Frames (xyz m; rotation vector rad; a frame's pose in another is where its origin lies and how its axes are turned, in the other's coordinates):
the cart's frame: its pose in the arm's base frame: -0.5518 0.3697 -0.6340 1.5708 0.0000 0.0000
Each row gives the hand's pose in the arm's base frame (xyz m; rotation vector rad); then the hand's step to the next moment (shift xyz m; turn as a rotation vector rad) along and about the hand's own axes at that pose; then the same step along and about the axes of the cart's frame.
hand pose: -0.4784 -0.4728 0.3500 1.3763 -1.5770 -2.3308
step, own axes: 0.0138 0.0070 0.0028 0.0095 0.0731 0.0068
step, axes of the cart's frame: -0.0134 -0.0034 0.0076 -0.0422 0.0496 0.0352
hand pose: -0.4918 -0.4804 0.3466 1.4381 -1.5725 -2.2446
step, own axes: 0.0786 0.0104 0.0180 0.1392 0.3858 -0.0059
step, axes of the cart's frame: -0.0617 -0.0423 0.0319 -0.2439 0.2017 0.2609
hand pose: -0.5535 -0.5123 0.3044 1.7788 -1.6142 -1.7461
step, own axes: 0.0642 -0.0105 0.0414 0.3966 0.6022 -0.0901
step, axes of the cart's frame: -0.0446 -0.0590 0.0217 -0.3655 0.2303 0.5843
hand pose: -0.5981 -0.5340 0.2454 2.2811 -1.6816 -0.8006
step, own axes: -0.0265 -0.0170 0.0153 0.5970 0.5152 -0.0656
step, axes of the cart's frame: 0.0004 -0.0125 -0.0327 -0.2653 0.1088 0.7375
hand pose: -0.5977 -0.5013 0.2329 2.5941 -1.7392 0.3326
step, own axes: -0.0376 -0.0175 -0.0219 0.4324 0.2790 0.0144
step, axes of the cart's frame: -0.0015 0.0169 -0.0437 -0.0952 0.0292 0.5051
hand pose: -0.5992 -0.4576 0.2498 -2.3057 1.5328 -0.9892
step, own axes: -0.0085 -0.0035 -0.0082 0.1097 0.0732 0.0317
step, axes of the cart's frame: -0.0046 0.0044 -0.0106 -0.0084 -0.0150 0.1345
